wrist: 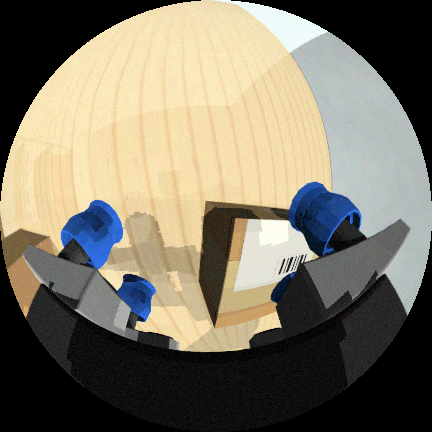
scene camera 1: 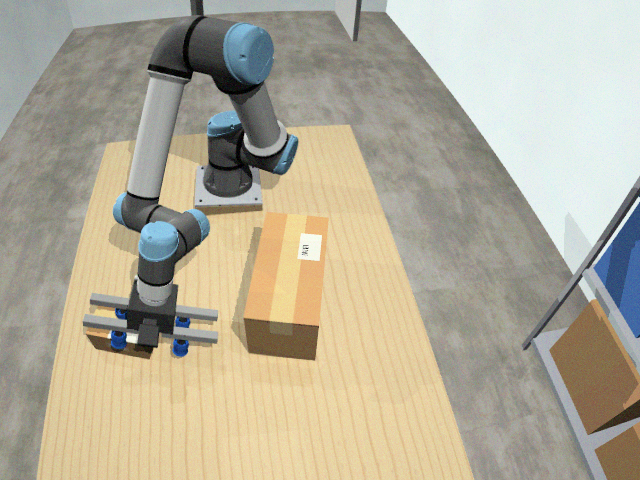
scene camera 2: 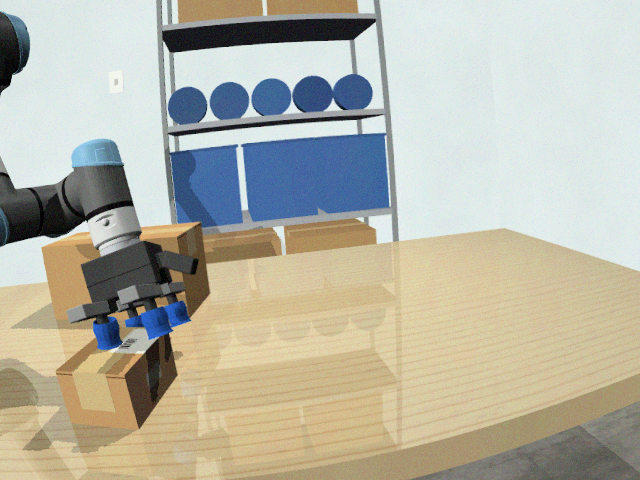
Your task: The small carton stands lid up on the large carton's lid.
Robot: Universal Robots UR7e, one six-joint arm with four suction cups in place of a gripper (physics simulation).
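Frame: origin at the arm's base, x ahead, y left, z up, level; centimetres.
Seen in the pictures: hand at its tool point: [wrist: 206, 261] [scene camera 2: 150, 336]; arm's base at its link origin: [scene camera 1: 228, 182].
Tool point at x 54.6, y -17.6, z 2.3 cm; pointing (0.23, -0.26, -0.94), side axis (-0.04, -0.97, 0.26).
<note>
Pixels of each thing's top centre, then the offset from my tool point to it. Level surfaces: height alone.
- large carton at its top centre: [scene camera 2: 120, 234] [scene camera 1: 289, 263] dx -10.9, dy +32.9, dz +9.9 cm
- small carton at its top centre: [wrist: 297, 273] [scene camera 2: 114, 347] [scene camera 1: 119, 321] dx -3.2, dy -7.5, dz +1.7 cm
- wooden table at its surface level: dz -5.6 cm
The large carton [scene camera 1: 287, 279] [scene camera 2: 62, 273] [wrist: 16, 267] stands lid up on the table, near the arm's base. The small carton [scene camera 1: 136, 350] [scene camera 2: 98, 397] [wrist: 260, 250] is lid up beside it, at the left in scene camera 1, with a white barcode label on its lid. My gripper [scene camera 1: 150, 330] [scene camera 2: 142, 321] [wrist: 200, 255], slightly tilted, has one pair of blue cups on that lid and is shut on the small carton. The other pair hangs over the table towards the large carton. Whether the small carton's underside touches the table cannot be told.
The wooden table [scene camera 1: 206, 423] [scene camera 2: 491, 310] carries the arm's base plate [scene camera 1: 227, 200]. A shelf unit [scene camera 1: 560, 304] [scene camera 2: 391, 191] with blue bins, blue round containers and cartons stands beyond the table, on the large carton's side.
</note>
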